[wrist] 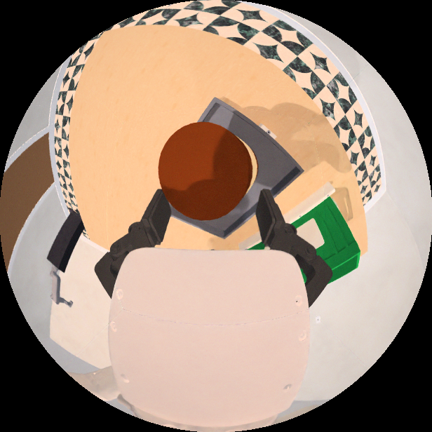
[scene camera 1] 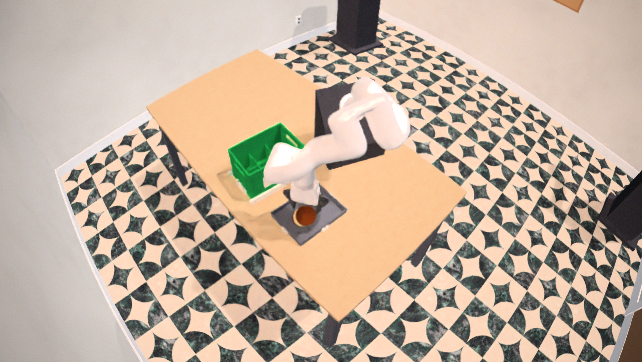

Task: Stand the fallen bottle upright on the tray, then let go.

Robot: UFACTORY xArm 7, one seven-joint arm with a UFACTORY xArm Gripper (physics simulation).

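Frame: origin at the arm's base, x ahead, y left, z up, level; millimetres.
Seen in the pictures: gripper, fingertip midpoint: point(scene camera 1: 306, 208).
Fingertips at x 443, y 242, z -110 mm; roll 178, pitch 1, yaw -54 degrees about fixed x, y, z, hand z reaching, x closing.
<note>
A point is followed by its place in that frame.
The bottle point(scene camera 1: 306, 216) {x 467, y 274, z -100 mm} point(wrist: 205, 171) shows a round brown end facing up, with a sliver of its cream side at the edge. It appears to stand upright on the dark grey tray point(scene camera 1: 301, 236) {x 486, y 265, z -239 mm} point(wrist: 280, 155). My gripper point(wrist: 212, 199) is open, with a black finger on either side of the near part of the brown end in the wrist view. Nothing is held between the fingers. In the scene view the fingers are hard to make out beside the bottle, and the bottle's base is hidden in both views.
A green crate point(scene camera 1: 251, 184) {x 539, y 4, z -127 mm} point(wrist: 345, 250) with inner dividers stands beside the tray, close to the arm's wrist. The wooden table point(scene camera 1: 390, 200) {x 74, y 358, z -244 mm} point(wrist: 125, 100) extends around them. A black panel point(scene camera 1: 325, 107) {x 114, y -53, z 18 mm} is at the arm's base. The tray lies near one long table edge.
</note>
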